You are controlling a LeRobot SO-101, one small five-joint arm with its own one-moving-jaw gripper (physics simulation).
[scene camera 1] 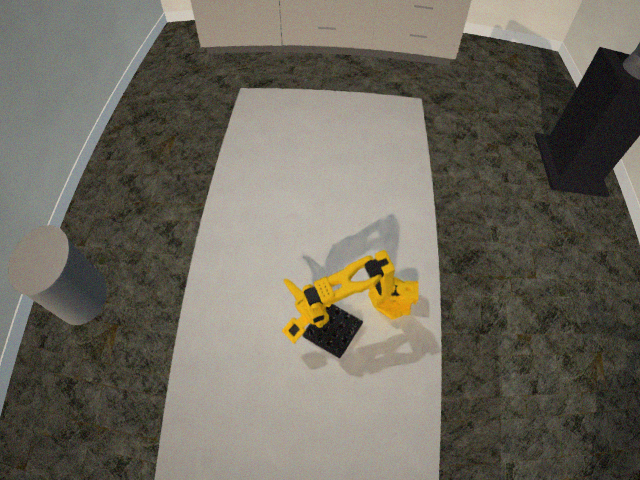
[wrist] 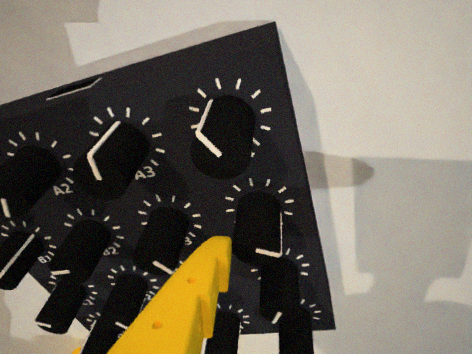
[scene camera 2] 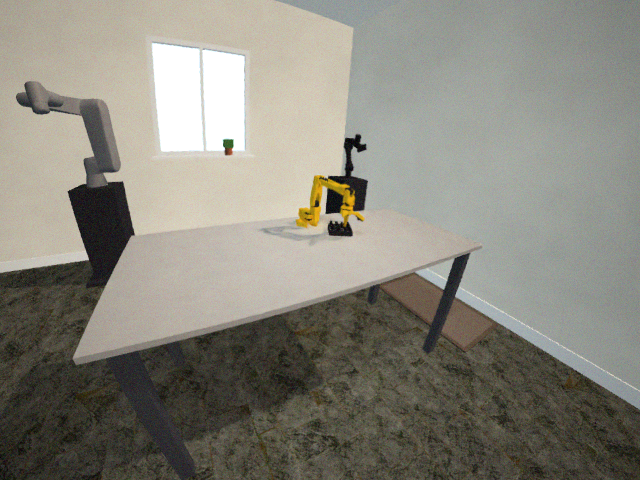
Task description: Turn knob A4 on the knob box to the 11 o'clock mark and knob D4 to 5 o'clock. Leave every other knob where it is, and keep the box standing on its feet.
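The black knob box stands upright on the table. Knob A4 is at its upper right corner in the wrist view; its white line points up-left, near the 11 o'clock mark. Knob D4 is at the bottom of the right column; the frame edge cuts it off and its pointer does not show. My gripper is open and holds nothing. One notched yellow jaw shows in the wrist view, its tip between knobs B3 and B4, partly covering the lower rows. Knob settings are too small to read in the scene views.
Knob A3 lies left of A4. Knob B3 and knob B4 flank the jaw tip. Knob C4 stands between B4 and D4. The box is near one long edge of the pale table, beside the arm's base.
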